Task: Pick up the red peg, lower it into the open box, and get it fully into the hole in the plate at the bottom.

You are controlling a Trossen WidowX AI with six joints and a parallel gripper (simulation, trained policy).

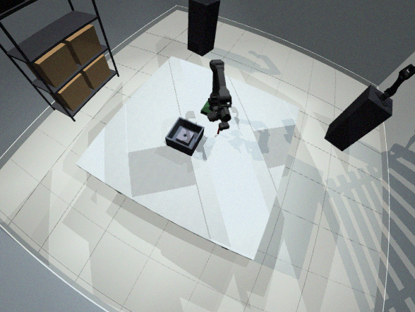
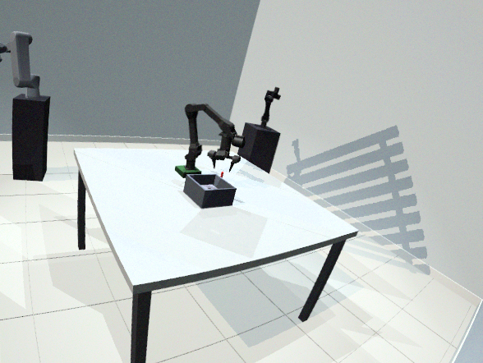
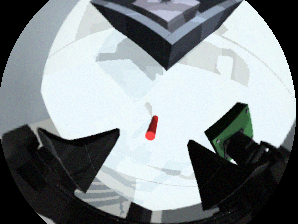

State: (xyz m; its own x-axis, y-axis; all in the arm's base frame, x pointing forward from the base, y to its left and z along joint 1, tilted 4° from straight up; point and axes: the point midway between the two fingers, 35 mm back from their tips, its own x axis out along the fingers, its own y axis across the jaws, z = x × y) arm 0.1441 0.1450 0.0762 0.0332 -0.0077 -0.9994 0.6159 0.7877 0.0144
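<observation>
Now: the red peg 10 mm to the left of my gripper tip and 50 mm below it. Also, from my gripper tip: dark grey box: 190 mm ahead, 140 mm to the right, 60 mm below; pale plate: 190 mm ahead, 140 mm to the right, 40 mm below.
</observation>
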